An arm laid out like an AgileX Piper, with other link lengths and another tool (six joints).
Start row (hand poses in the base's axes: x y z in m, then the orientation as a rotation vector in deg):
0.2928, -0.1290, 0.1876, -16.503, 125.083, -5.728
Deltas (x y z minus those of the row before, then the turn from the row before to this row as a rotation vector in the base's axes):
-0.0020, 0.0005, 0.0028, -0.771, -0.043, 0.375
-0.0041, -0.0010, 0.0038, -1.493, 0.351, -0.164
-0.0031, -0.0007, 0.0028, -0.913, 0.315, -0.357
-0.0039, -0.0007, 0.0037, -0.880, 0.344, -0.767
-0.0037, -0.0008, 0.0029, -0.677, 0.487, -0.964
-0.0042, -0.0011, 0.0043, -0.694, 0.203, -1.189
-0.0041, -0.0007, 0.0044, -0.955, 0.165, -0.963
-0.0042, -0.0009, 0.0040, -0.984, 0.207, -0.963
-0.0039, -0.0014, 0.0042, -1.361, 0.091, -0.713
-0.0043, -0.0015, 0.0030, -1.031, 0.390, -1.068
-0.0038, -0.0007, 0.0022, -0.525, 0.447, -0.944
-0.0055, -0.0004, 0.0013, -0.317, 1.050, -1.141
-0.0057, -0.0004, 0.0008, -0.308, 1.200, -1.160
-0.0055, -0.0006, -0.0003, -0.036, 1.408, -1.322
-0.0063, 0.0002, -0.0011, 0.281, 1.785, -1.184
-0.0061, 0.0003, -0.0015, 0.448, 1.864, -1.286
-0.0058, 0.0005, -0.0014, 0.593, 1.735, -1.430
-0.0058, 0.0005, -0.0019, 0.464, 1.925, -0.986
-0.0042, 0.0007, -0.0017, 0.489, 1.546, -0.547
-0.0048, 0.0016, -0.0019, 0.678, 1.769, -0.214
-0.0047, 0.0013, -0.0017, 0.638, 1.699, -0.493
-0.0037, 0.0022, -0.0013, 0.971, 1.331, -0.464
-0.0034, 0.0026, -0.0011, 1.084, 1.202, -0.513
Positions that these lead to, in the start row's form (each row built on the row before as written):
0.2908, -0.1285, 0.1904, -17.343, 124.982, -6.367
0.2867, -0.1295, 0.1942, -18.050, 125.357, -8.049
0.2836, -0.1302, 0.1970, -18.216, 125.725, -9.210
0.2797, -0.1309, 0.2007, -17.918, 126.192, -10.561
0.2760, -0.1317, 0.2036, -17.310, 126.835, -11.783
0.2718, -0.1328, 0.2079, -16.413, 127.229, -13.181
0.2677, -0.1335, 0.2123, -15.897, 127.514, -14.755
0.2635, -0.1344, 0.2163, -15.401, 127.824, -16.360
0.2596, -0.1358, 0.2205, -15.359, 127.922, -18.266
0.2553, -0.1373, 0.2235, -14.807, 128.403, -19.975
0.2515, -0.1380, 0.2257, -14.134, 128.964, -21.047
0.2460, -0.1384, 0.2270, -13.267, 130.176, -21.964
0.2403, -0.1388, 0.2278, -12.399, 131.533, -22.881
0.2348, -0.1394, 0.2275, -11.247, 133.159, -23.565
0.2285, -0.1392, 0.2264, -10.176, 135.173, -23.807
0.2224, -0.1389, 0.2249, -8.906, 137.304, -23.895
0.2166, -0.1384, 0.2235, -7.343, 139.348, -23.867
0.2108, -0.1379, 0.2216, -6.397, 141.476, -23.796
0.2066, -0.1372, 0.2199, -5.879, 143.166, -23.482
0.2018, -0.1356, 0.2180, -5.746, 145.058, -22.792
0.1971, -0.1343, 0.2163, -5.255, 146.912, -22.247
0.1934, -0.1321, 0.2150, -4.591, 148.451, -21.231
0.1900, -0.1295, 0.2139, -3.789, 149.878, -20.063

